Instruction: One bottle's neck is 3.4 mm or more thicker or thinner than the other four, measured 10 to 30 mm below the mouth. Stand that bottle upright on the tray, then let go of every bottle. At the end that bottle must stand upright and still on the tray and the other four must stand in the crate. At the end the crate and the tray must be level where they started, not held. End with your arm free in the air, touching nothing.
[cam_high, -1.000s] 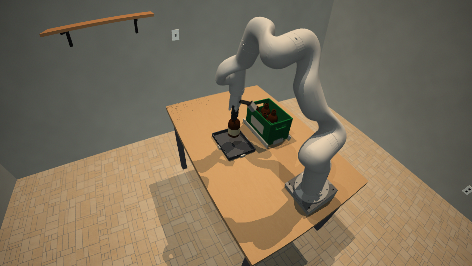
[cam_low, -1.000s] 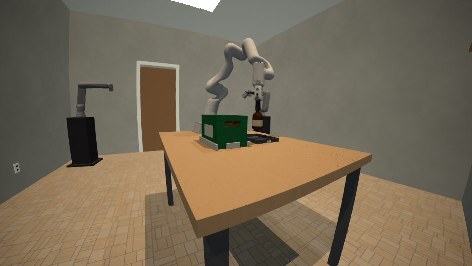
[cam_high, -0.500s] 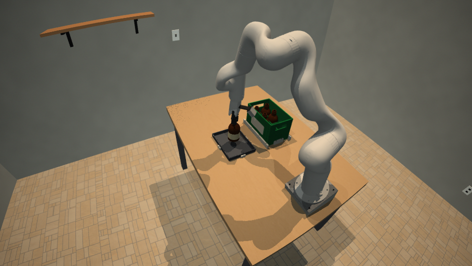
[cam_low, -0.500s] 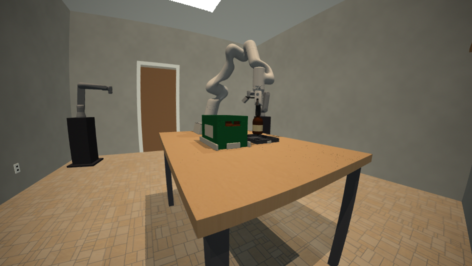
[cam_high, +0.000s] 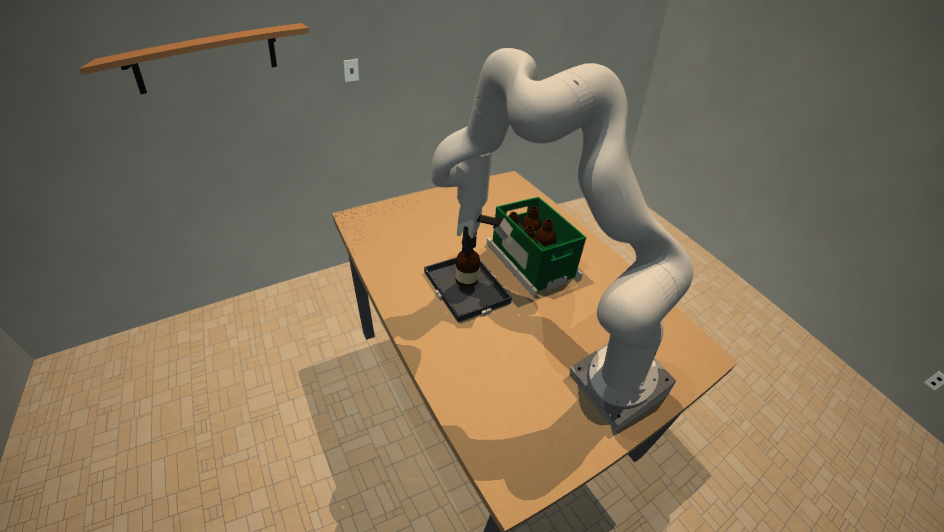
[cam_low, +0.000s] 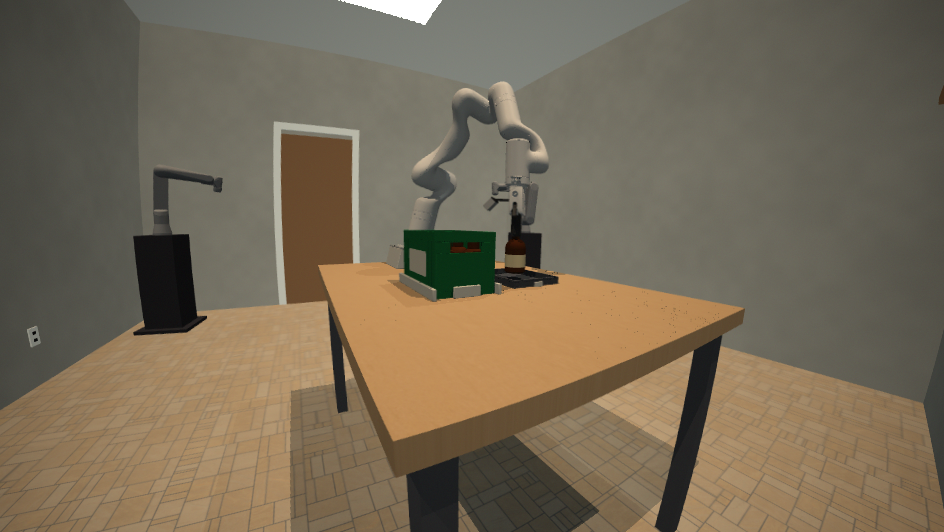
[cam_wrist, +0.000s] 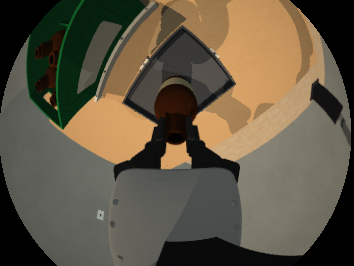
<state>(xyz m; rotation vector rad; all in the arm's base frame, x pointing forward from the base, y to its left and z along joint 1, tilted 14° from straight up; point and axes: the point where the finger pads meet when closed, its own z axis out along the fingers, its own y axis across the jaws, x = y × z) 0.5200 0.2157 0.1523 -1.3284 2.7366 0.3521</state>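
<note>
Now: the brown bottle 70 mm below my hand. Round my hand: black tray (170 mm below); green crate (280 mm to the right, 90 mm below, 50 mm ahead).
</note>
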